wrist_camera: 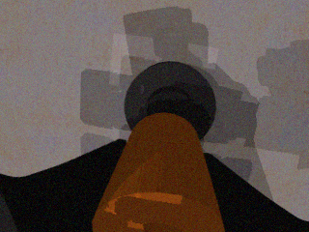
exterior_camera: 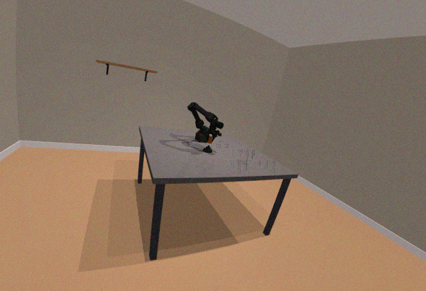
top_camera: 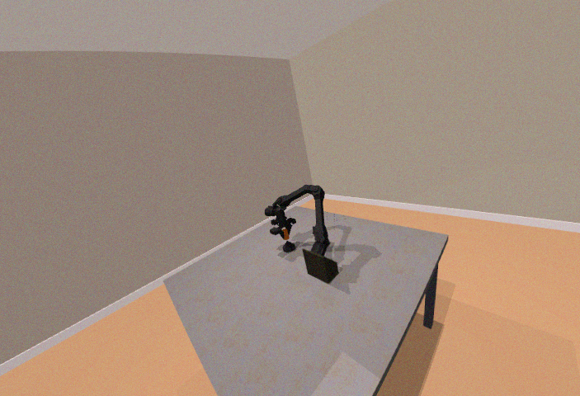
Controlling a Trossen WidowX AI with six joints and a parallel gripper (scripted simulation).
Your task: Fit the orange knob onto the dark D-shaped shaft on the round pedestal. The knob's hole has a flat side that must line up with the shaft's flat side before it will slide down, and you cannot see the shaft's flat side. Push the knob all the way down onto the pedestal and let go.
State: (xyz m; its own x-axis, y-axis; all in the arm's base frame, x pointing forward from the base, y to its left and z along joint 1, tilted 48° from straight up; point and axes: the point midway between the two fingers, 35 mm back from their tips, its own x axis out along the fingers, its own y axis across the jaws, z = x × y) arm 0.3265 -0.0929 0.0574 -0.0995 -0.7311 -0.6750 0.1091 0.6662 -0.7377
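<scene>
Right now my gripper tip is 60 mm above the pedestal with shaft. Round my gripper tip: orange knob 20 mm above.
</scene>
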